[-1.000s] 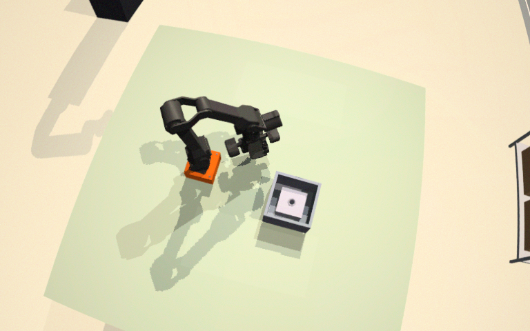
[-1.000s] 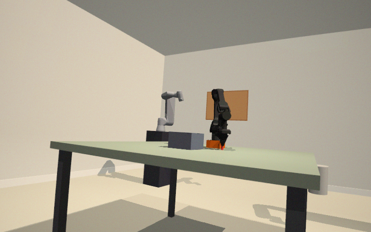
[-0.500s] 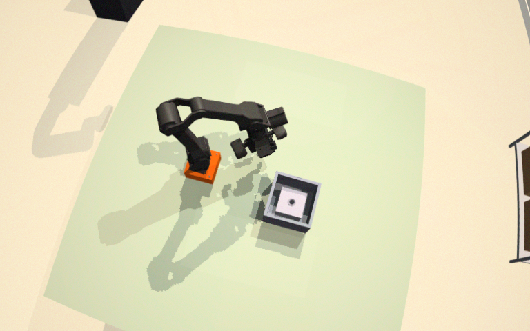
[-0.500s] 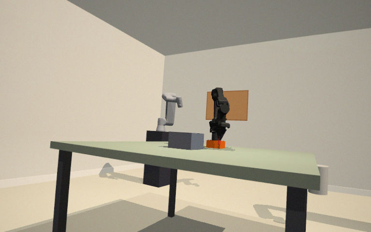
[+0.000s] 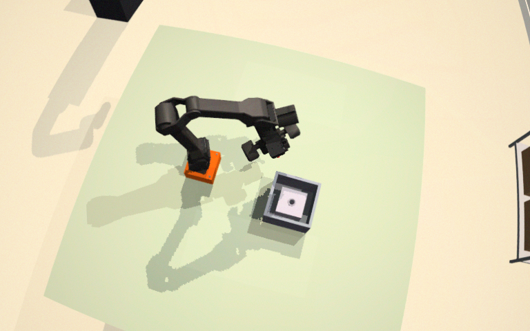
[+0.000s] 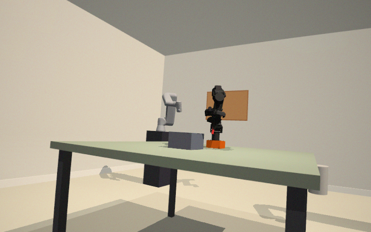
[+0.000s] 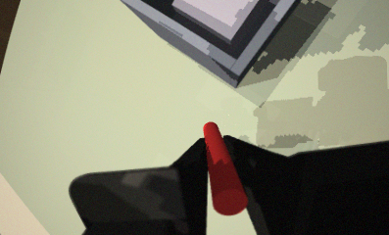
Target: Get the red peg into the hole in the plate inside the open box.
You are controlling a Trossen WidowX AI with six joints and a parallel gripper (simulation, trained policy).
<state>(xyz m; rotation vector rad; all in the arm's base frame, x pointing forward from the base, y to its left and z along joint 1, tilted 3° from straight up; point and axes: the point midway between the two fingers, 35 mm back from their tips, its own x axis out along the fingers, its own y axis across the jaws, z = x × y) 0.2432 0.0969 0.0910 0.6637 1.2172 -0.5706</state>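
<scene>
Now: the plate 130 mm to the right of my gripper tip, 100 mm ahead of it and 80 mm below it. Also, from my gripper tip: grey box 130 mm to the right, 100 mm below, 100 mm ahead; then red peg 10 mm above.
</scene>
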